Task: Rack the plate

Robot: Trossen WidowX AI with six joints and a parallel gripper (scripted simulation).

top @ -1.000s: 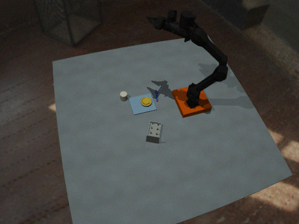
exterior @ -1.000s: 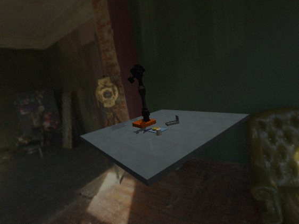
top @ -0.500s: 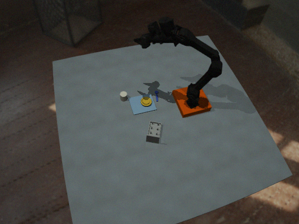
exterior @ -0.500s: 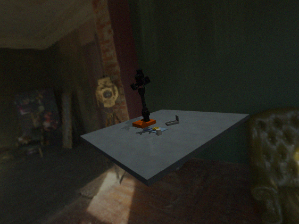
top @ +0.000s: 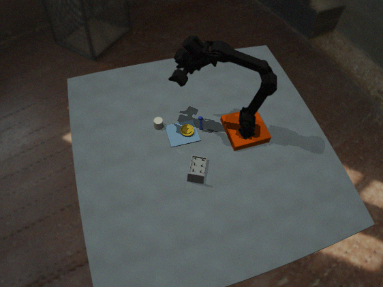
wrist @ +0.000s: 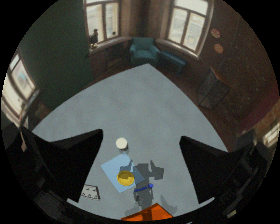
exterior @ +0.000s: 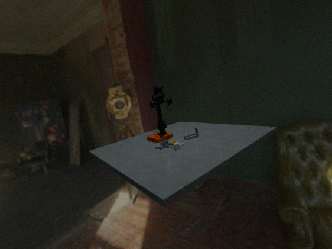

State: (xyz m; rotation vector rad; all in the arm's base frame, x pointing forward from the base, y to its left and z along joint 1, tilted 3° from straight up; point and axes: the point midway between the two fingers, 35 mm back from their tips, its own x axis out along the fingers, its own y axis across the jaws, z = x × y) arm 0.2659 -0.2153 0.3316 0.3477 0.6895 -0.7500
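The yellow plate is 32 cm below my gripper tip, 10 cm to the left of it and 4 cm behind it. From my gripper tip the other things lie so: cream cup 31 cm below, 8 cm ahead, 1 cm to the left; blue spoon 33 cm below, 13 cm behind, 7 cm to the left; light blue mat 33 cm below, 10 cm to the left, 1 cm behind.
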